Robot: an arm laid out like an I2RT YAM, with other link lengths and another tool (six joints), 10 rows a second.
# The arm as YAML. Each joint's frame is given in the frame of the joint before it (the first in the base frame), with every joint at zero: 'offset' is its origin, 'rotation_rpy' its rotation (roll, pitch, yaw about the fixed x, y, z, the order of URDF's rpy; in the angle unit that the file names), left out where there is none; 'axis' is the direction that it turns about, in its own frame. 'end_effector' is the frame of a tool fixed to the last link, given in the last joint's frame.
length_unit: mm
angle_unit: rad
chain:
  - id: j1
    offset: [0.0, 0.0, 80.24]
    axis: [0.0, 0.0, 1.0]
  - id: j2
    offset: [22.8, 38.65, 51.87]
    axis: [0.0, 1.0, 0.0]
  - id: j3
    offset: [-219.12, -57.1, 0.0]
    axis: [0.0, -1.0, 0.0]
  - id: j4
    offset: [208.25, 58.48, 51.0]
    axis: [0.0, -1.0, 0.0]
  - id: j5
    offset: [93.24, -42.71, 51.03]
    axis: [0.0, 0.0, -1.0]
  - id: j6
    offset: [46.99, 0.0, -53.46]
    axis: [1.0, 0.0, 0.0]
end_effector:
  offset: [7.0, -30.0, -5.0]
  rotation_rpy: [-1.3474, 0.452, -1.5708]
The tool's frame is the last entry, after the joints.
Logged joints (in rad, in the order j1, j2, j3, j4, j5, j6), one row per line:
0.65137 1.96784 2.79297 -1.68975 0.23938 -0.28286
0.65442 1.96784 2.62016 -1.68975 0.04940 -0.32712
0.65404 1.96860 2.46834 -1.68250 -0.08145 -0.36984
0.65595 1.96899 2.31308 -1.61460 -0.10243 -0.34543
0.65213 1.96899 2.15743 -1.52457 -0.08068 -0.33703
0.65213 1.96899 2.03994 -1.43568 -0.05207 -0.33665
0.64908 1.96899 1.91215 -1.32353 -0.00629 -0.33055
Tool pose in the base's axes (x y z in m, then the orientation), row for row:
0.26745 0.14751 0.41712 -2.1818 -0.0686 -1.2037
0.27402 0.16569 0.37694 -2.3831 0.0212 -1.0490
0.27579 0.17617 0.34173 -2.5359 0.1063 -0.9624
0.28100 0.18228 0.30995 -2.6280 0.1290 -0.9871
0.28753 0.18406 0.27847 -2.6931 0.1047 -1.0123
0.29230 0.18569 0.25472 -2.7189 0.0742 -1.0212
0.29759 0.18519 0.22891 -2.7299 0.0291 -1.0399
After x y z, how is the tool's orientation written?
As angles about the fixed x, y, z axes (roll, pitch, yaw), in radians.
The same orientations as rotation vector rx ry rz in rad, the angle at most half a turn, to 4 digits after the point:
-1.9041 1.2584 -0.7370
-2.1025 1.2283 -0.4636
-2.2373 1.2159 -0.2481
-2.2899 1.2824 -0.1772
-2.3408 1.3344 -0.1745
-2.3715 1.3533 -0.1979
-2.3903 1.3781 -0.2514

